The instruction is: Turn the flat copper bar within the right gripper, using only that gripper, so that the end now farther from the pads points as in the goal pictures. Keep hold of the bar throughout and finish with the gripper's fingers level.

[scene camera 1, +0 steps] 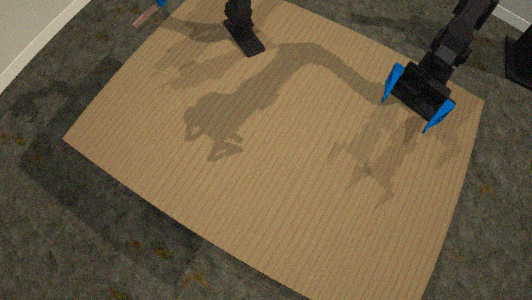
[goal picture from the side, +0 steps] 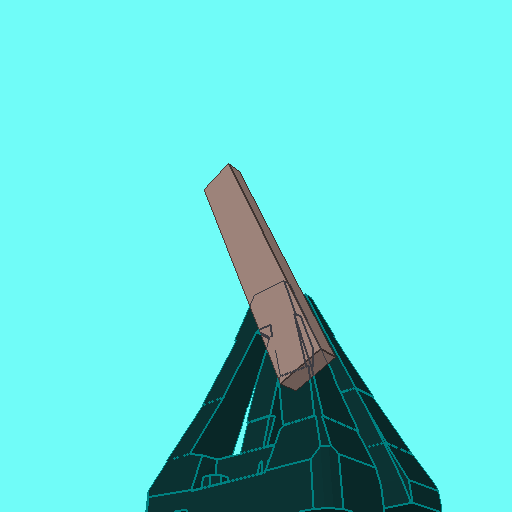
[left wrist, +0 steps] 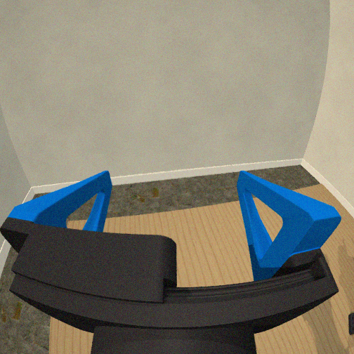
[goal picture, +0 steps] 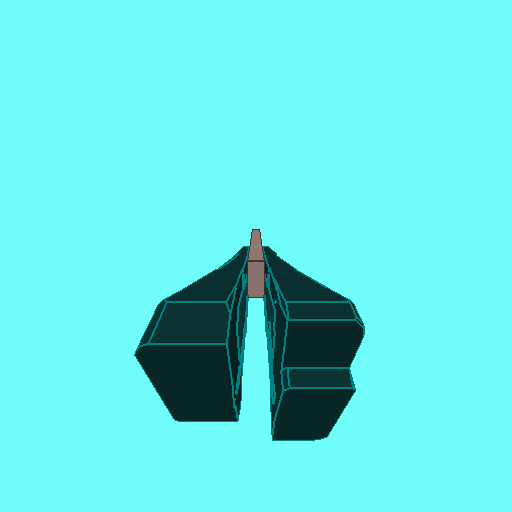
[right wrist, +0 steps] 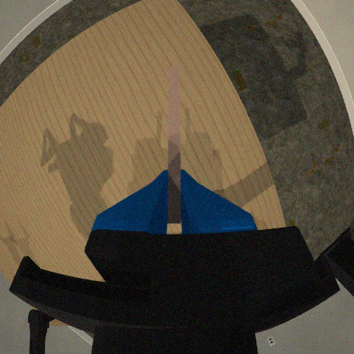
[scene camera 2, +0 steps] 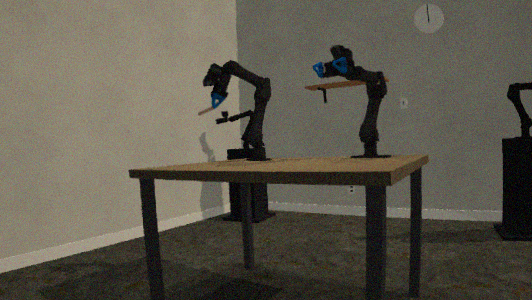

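Where they show: left gripper, between the fingertips: (scene camera 1: pixel 403 116) (scene camera 2: pixel 322 65); right gripper, between the fingertips: (scene camera 1: pixel 159 5) (scene camera 2: pixel 213 108); left arm's base, origin of its link: (scene camera 2: pixel 370 157); right arm's base, origin of its link: (scene camera 1: pixel 243 36) (scene camera 2: pixel 258 160).
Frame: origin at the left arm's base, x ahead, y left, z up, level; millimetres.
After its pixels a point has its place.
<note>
The flat copper bar (scene camera 1: pixel 145 18) @(z 275, x 487, y -682 mm) (scene camera 2: pixel 205 111) @(z 277, x 486, y -682 mm) (right wrist: pixel 174 102) is held between the pads of my right gripper (scene camera 2: pixel 217 101) @(z 293, x 438, y -672 mm) (right wrist: pixel 173 177), high above the table. In scene camera 2 its free end points left and slightly down. In the right wrist view it runs straight up the picture, edge-on, beyond the fingertips. In scene camera 1 the bar is at the top left and points down-left; most of the right gripper is cut off there. The fingers slant downward in scene camera 2. My left gripper (scene camera 1: pixel 403 117) @(z 402, x 391, y 1 mm) (scene camera 2: pixel 328 68) @(z 402, x 391, y 1 mm) (left wrist: pixel 174 177) is wide open and empty, raised at the right.
The wooden table (scene camera 1: pixel 300 210) @(z 0, x 547, y -63 mm) (scene camera 2: pixel 260 177) @(z -20, x 746, y -33 mm) lies under both arms. In scene camera 2 a brown shelf board (scene camera 2: pixel 335 86) shows behind the left arm, and a black pedestal (scene camera 2: pixel 517 190) with another arm stands at the far right. Another dark pedestal (scene camera 2: pixel 259 200) stands behind the table.
</note>
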